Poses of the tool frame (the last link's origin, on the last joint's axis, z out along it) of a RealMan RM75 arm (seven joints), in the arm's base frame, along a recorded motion.
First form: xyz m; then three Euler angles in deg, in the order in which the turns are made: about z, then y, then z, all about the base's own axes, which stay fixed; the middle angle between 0 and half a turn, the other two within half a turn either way.
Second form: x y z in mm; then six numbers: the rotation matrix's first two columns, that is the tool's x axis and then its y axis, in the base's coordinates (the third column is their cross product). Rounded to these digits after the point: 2 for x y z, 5 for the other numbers.
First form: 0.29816, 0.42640, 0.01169, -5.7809, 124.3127, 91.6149
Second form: 298.16, 426.40, 11.69, 0.11649, -0.55778, -0.82177, -0.99292, -0.08480, -0.08320
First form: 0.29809, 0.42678, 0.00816, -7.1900, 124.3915, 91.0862
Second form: 298.09, 426.78, 8.16, 0.13576, -0.55793, -0.81871, -0.99062, -0.08949, -0.10328
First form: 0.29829, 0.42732, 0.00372, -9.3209, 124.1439, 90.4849
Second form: 298.29, 427.32, 3.72, 0.16665, -0.55247, -0.81670, -0.98599, -0.09925, -0.13405
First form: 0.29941, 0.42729, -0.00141, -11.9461, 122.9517, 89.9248
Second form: 299.41, 427.29, -1.41, 0.20629, -0.53242, -0.82096, -0.97849, -0.11131, -0.17369
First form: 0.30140, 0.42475, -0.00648, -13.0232, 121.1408, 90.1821
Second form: 301.40, 424.75, -6.48, 0.22695, -0.50312, -0.83388, -0.97390, -0.11963, -0.19287
